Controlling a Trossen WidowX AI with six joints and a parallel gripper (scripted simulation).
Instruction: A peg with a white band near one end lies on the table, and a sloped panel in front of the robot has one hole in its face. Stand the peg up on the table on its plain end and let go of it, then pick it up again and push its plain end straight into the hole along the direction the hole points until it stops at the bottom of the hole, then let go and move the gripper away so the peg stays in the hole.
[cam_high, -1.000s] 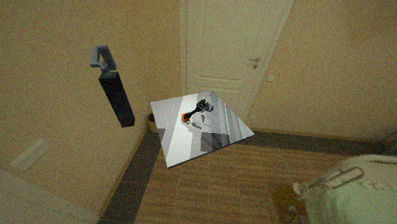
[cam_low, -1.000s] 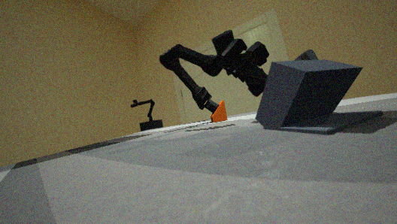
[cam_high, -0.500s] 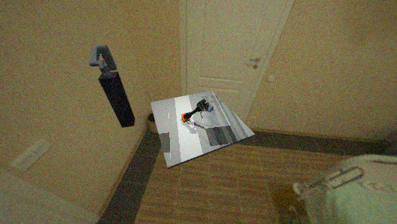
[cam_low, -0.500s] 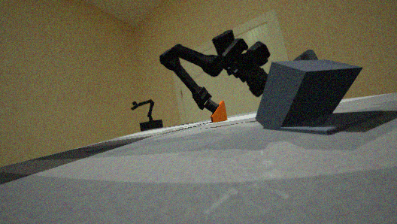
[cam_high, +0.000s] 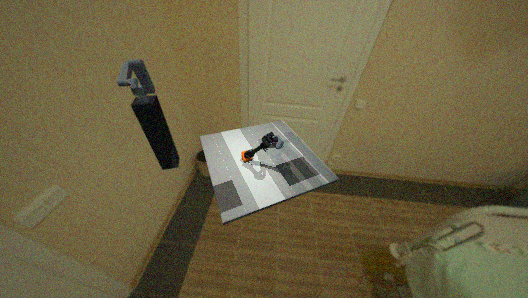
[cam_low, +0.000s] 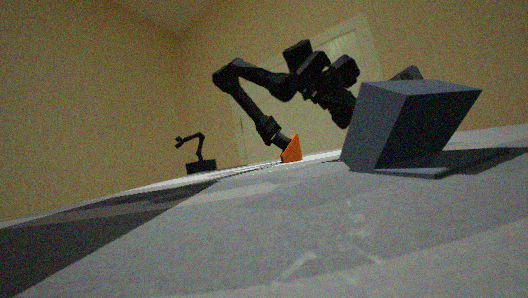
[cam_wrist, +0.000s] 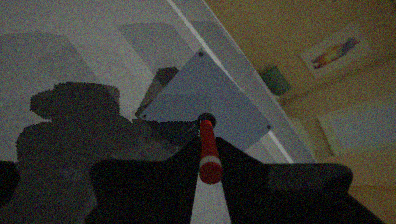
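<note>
The sloped panel is 6 cm ahead of my gripper tip, 2 cm to the left of it and 5 cm below it. Also, from my gripper tip: red peg: 1 cm behind, 1 cm to the right, 1 cm above.
</note>
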